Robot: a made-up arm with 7 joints.
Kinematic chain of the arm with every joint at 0, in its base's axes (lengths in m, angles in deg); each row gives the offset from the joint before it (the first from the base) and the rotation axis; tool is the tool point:
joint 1: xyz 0 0 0 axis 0 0.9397 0.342
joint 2: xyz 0 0 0 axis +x
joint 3: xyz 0 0 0 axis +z
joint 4: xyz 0.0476 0 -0.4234 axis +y
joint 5: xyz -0.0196 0 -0.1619 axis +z
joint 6: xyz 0 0 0 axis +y
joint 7: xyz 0 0 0 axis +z
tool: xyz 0 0 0
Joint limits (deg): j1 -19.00..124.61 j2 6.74..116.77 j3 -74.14..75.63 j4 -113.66..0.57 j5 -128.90..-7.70 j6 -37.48..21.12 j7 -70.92..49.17
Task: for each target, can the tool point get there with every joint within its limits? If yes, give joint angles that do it. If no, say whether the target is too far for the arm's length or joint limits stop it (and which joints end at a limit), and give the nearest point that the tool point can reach.
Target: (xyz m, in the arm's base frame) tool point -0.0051 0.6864 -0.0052
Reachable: no: too far | nearest point -0.0044 0.5891 -0.0045 | short by 0.097 m
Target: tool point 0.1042 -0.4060 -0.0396
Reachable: no: joint limits stop it (at a limit: joint 1, joint 2, joint 4) | nearest point 0.1652 -0.1611 -0.3605 | short by 0.408 m
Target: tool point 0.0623 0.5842 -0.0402
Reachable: yes | joints -6.64 81.30 51.73 -9.72 -111.29 -33.07 -49.36
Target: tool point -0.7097 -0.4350 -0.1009
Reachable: no: too far | nearest point -0.5184 -0.2511 -0.0495 | short by 0.270 m
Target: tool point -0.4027 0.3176 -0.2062
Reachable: yes | joints 67.48 58.33 -44.68 -58.82 -78.52 11.00 18.72
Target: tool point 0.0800 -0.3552 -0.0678
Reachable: no: joint limits stop it (at a limit: joint 1, joint 2, joint 3, joint 4) | nearest point 0.1573 -0.1627 -0.3633 | short by 0.361 m
